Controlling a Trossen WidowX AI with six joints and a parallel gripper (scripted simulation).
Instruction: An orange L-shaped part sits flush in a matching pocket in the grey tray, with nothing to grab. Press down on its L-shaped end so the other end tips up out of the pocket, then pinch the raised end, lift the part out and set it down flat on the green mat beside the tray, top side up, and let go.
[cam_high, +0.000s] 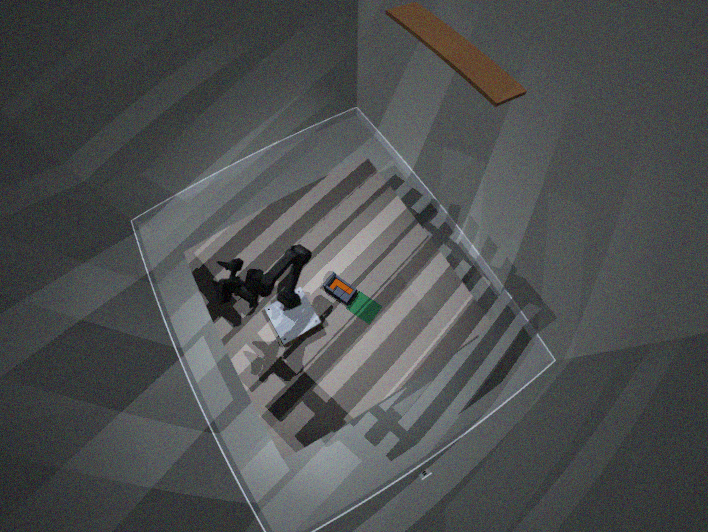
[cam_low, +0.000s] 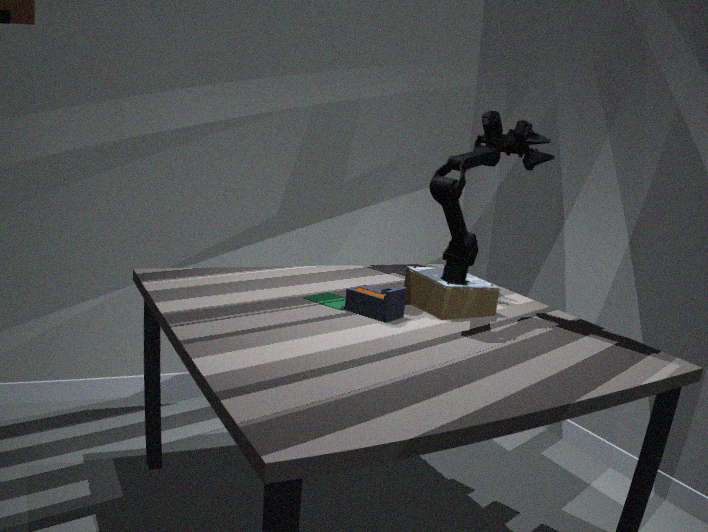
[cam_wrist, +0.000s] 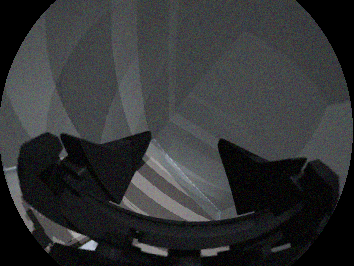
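My gripper tip is now 490 mm above the orange L-shaped part, 470 mm short of it and 120 mm to the left of it. From my gripper tip the other things lie so: green mat: 550 mm below, 550 mm ahead, 260 mm to the right.
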